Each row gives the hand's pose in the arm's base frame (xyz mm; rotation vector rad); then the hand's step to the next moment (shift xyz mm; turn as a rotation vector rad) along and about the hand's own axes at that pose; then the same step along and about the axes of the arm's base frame.
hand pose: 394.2 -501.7 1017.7 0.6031 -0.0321 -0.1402
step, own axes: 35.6 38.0 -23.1 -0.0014 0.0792 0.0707
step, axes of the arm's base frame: 41.5 38.9 2.2 0.0033 0.0249 0.1032
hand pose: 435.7 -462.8 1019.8 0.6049 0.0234 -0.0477
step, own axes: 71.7 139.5 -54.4 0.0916 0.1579 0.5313
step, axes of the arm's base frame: 78.4 142.8 31.9 0.1039 -0.1760 0.5233
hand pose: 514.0 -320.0 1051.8 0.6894 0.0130 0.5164
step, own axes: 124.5 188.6 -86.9 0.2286 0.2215 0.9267
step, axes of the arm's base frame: 8.4 232.5 67.0 0.2657 -0.3106 0.8905
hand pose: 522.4 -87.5 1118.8 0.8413 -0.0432 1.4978
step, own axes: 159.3 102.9 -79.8 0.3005 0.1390 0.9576
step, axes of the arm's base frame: -106.9 160.7 71.4 0.3615 -0.2533 0.9120
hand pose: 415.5 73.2 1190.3 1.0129 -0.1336 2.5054
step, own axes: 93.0 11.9 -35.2 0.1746 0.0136 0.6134
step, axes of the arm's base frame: -87.1 31.0 38.6 0.2752 -0.1006 0.5667
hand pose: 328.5 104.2 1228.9 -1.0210 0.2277 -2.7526
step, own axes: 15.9 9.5 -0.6 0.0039 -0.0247 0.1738
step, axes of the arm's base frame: -11.0 -12.9 7.5 0.1081 0.0099 0.1380
